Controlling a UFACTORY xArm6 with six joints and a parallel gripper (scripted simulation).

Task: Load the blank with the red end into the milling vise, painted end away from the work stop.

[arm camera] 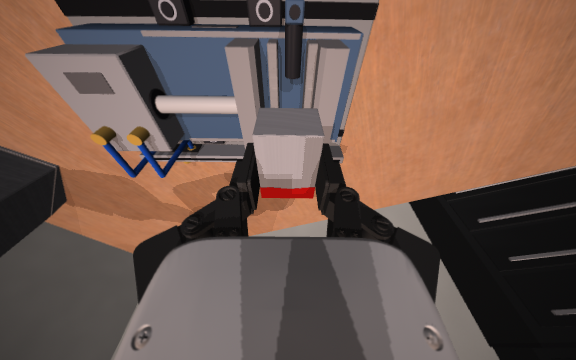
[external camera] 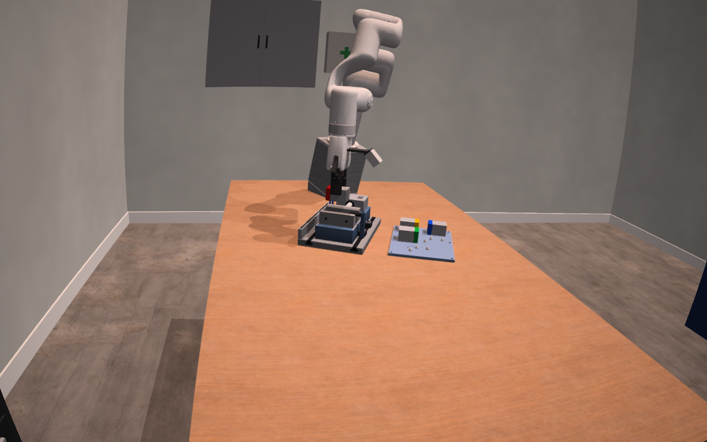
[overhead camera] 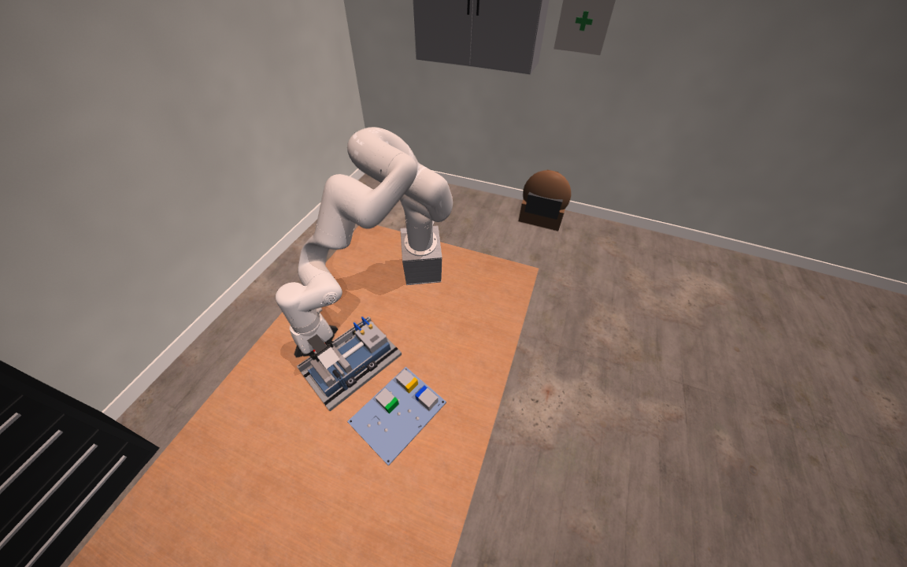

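Now: hand 2 cm above the red-ended blank. From my hand the other things lie so: fixed jaw 9 cm below, 3 cm ahead, 1 cm to the right; moving jaw 9 cm below, 3 cm behind, 2 cm to the left; dark work stop rod 8 cm below, 5 cm to the left, 3 cm ahead.
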